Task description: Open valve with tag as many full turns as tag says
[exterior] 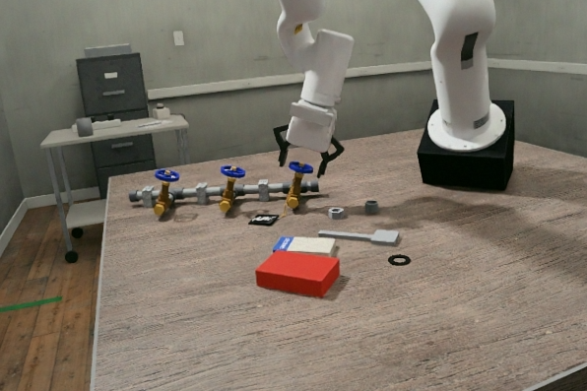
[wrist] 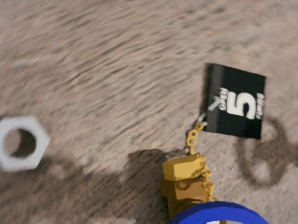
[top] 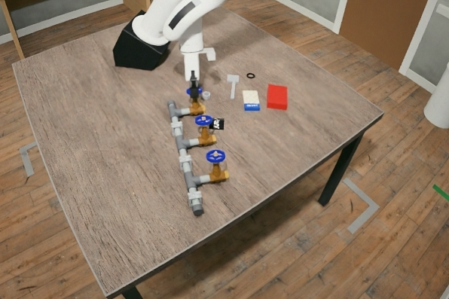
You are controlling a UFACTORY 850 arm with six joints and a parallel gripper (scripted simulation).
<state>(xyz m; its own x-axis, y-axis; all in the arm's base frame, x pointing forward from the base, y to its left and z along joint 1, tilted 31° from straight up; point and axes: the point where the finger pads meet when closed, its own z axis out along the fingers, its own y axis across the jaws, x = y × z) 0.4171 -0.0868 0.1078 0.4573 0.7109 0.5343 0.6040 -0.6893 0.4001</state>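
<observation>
The grey hex nut lies 5 cm behind my hand, 9 cm to the left of it and 9 cm below it. Also, from my hand: grey cap (13 cm behind, 9 cm to the left, 10 cm below); then grey t-shaped tool (5 cm behind, 23 cm to the left, 10 cm below); then black tag (10 cm ahead, 4 cm to the left, 10 cm below).
</observation>
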